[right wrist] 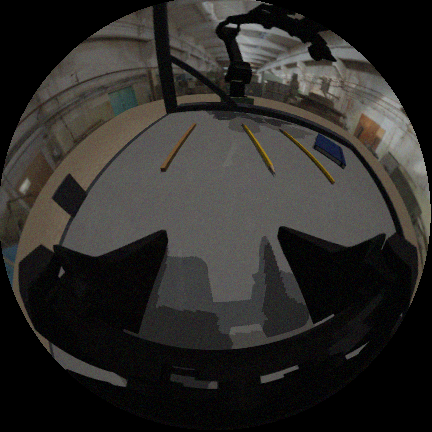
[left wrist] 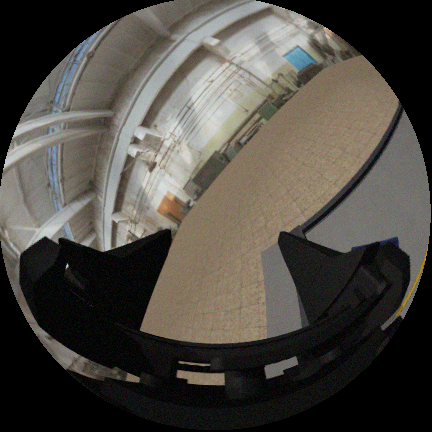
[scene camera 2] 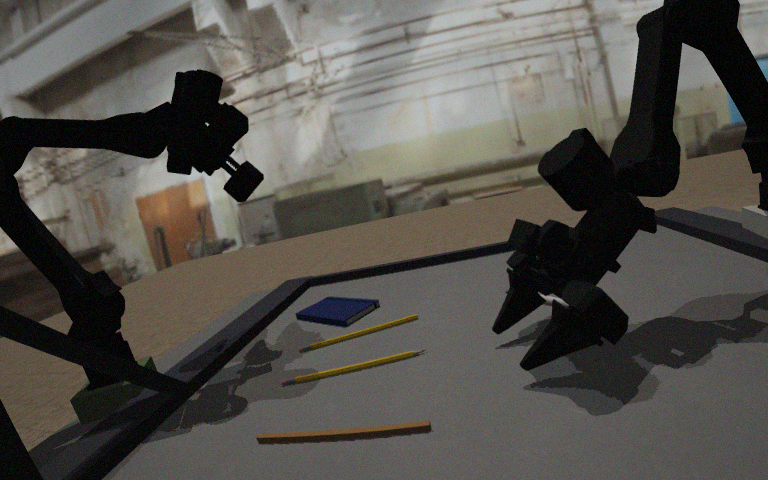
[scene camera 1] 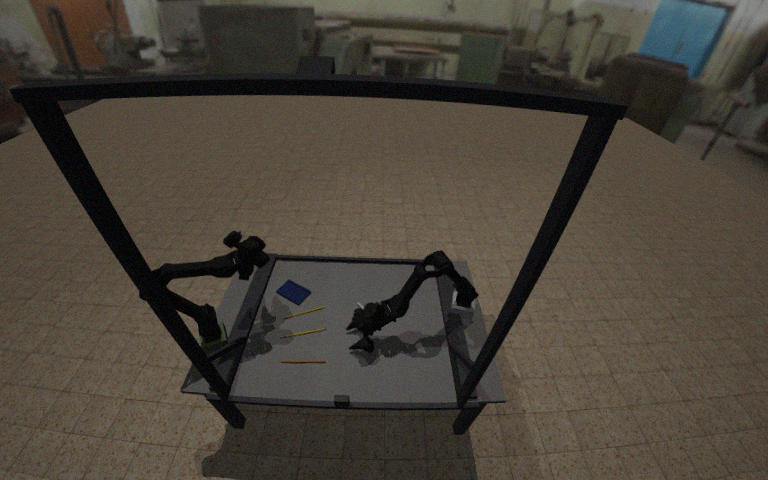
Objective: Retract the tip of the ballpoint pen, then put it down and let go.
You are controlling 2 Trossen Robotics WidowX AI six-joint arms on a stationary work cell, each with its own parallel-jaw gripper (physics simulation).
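Places are measured from the left arm's base along level axes (x ahead, y left, z up), in millimetres.
Pixels of known places: left gripper, between the fingertips: (left wrist: pixel 226 236) (scene camera 2: pixel 228 162); right gripper, between the fingertips: (right wrist: pixel 223 234) (scene camera 2: pixel 507 348) (scene camera 1: pixel 348 339); left arm's base, origin of its link: (right wrist: pixel 236 95) (scene camera 1: pixel 212 334); right arm's base, origin of its link: (scene camera 1: pixel 463 301).
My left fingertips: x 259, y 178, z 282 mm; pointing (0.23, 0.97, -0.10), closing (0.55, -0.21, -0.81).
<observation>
For each thing: its top centre in the pictures, then the offset to it from my left fingertips. Level surfaces: height alone.
- white pen, centre of its top: (scene camera 2: pixel 543 294) (scene camera 1: pixel 367 311) dx +373, dy -349, dz -309 mm
- orange-brown stick, centre of its top: (scene camera 2: pixel 337 431) (right wrist: pixel 181 138) (scene camera 1: pixel 302 361) dx +36, dy -440, dz -315 mm
- dark blue notebook, centre of its top: (scene camera 2: pixel 335 307) (right wrist: pixel 330 145) (scene camera 1: pixel 293 291) dx +121, dy -81, dz -310 mm
- table, height of its surface: dz -322 mm
A white pen (scene camera 1: pixel 360 305) (scene camera 2: pixel 552 298) lies mostly hidden behind my right gripper in both scene views; a short piece shows. Its tip cannot be made out, and I cannot tell it in the right wrist view. My right gripper (scene camera 1: pixel 350 337) (scene camera 2: pixel 509 349) (right wrist: pixel 223 234) is open and empty, low over the table and close to the pen, with its fingers pointing down towards the left of the picture. My left gripper (left wrist: pixel 226 236) is open and empty, raised high near the table's left edge, far from the pen.
Two yellow pencils (scene camera 1: pixel 305 311) (scene camera 1: pixel 304 333) and an orange-brown stick (scene camera 1: pixel 303 361) (scene camera 2: pixel 343 433) (right wrist: pixel 178 147) lie left of my right gripper in the scene views. A dark blue notebook (scene camera 1: pixel 293 292) (scene camera 2: pixel 337 310) (right wrist: pixel 329 149) lies behind them. Dark frame posts (scene camera 1: pixel 526 266) flank the table (scene camera 1: pixel 396 382).
</observation>
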